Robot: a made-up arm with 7 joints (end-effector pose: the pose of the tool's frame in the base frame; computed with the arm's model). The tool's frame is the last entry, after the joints. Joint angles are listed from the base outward.
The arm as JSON. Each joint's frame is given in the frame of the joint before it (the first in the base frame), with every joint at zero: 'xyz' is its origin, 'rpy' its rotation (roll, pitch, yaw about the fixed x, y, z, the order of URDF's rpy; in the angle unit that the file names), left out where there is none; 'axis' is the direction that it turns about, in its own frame. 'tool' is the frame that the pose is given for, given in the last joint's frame.
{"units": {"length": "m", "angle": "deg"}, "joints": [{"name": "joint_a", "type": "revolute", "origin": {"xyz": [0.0, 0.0, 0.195]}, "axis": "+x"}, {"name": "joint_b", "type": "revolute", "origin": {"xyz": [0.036, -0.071, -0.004]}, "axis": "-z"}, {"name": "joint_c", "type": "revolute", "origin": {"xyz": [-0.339, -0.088, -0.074]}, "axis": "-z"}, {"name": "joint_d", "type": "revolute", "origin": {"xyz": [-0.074, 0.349, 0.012]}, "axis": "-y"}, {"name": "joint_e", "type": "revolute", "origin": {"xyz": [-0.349, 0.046, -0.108]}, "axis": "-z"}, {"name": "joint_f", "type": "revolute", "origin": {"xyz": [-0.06, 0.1, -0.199]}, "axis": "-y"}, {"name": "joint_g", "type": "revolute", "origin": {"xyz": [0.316, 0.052, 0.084]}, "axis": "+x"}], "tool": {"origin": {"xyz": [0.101, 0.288, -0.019]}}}
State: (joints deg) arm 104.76 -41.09 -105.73 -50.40 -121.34 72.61 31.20
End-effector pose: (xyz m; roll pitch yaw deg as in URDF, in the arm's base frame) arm 0.0991 -0.3430 -0.5196 29.20 3.18 -132.32
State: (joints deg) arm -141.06 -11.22 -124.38 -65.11 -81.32 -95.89 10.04
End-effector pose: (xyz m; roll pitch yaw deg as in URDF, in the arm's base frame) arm 0.1527 1.2277 0.7580 -26.90 -41.98 14.32
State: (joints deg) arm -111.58 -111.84 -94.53 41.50 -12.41 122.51 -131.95
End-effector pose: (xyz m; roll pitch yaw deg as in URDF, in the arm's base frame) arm 0.8557 -0.1633 0.6752 -48.38 36.43 5.01
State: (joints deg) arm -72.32 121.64 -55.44 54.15 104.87 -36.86 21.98
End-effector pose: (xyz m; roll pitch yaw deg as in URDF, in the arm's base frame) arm 0.1646 -0.3200 0.0849 132.86 -27.33 -129.07
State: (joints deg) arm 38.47 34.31 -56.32 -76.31 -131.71 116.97 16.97
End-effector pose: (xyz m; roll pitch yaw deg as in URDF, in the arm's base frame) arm -0.3898 -0.3552 0.3457 -171.25 2.36 4.62
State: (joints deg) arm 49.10 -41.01 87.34 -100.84 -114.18 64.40 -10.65
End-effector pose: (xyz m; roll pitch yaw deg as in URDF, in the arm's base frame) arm 0.1694 -0.6856 0.4625 152.37 17.10 -15.80
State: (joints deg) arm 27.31 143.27 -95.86 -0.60 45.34 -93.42 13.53
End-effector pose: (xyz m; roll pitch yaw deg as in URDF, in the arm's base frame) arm 0.6881 1.0036 -0.1838 -163.30 58.83 90.47
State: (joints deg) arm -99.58 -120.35 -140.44 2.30 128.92 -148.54 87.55
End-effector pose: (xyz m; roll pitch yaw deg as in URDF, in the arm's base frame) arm 0.7472 -0.8488 0.6282 -164.96 -46.85 -34.15
